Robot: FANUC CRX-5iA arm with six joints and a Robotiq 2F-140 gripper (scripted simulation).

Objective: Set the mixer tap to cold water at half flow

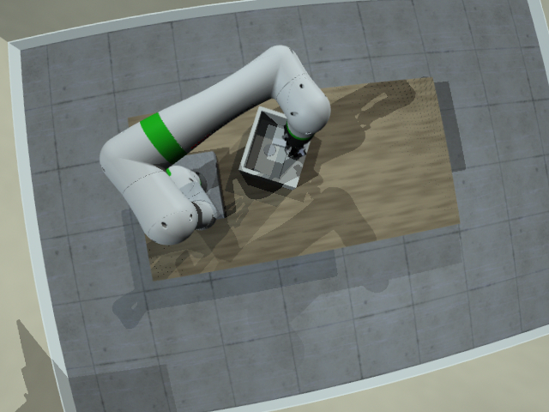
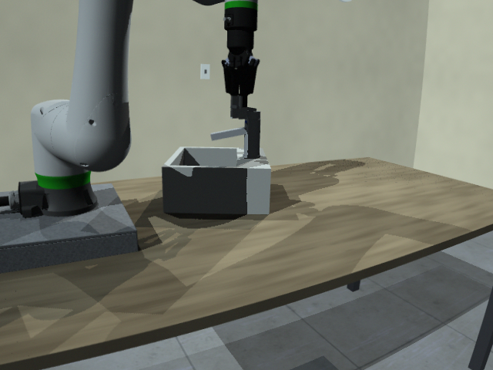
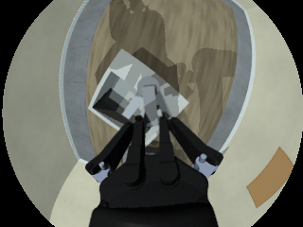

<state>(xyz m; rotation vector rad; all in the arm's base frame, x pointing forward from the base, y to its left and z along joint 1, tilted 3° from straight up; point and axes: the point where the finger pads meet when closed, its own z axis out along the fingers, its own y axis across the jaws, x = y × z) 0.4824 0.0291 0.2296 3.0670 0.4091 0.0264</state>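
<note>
Now: the lever 20 mm ahead of my hand and 10 mm to the left of it. Also, from my hand: basin (240 mm below, 70 mm to the left, 40 mm behind).
</note>
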